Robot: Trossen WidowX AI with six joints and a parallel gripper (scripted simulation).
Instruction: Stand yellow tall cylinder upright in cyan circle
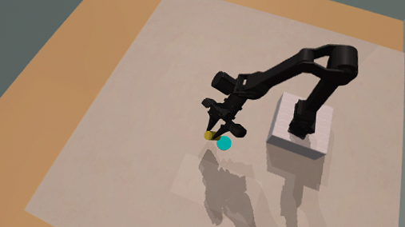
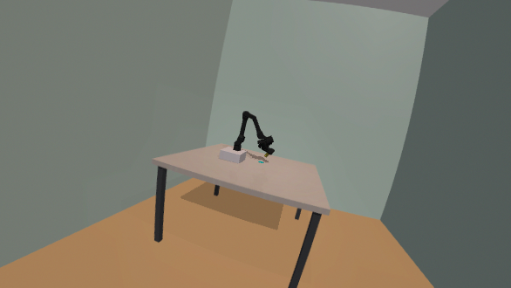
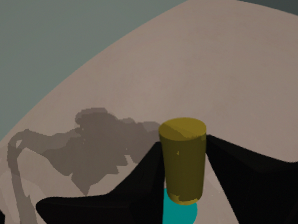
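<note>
Right now the cyan circle is 11 cm below my gripper tip, 5 cm behind it and 4 cm to the right of it. Also, from my gripper tip: yellow tall cylinder (2 cm below, 1 cm to the right, 1 cm behind).
</note>
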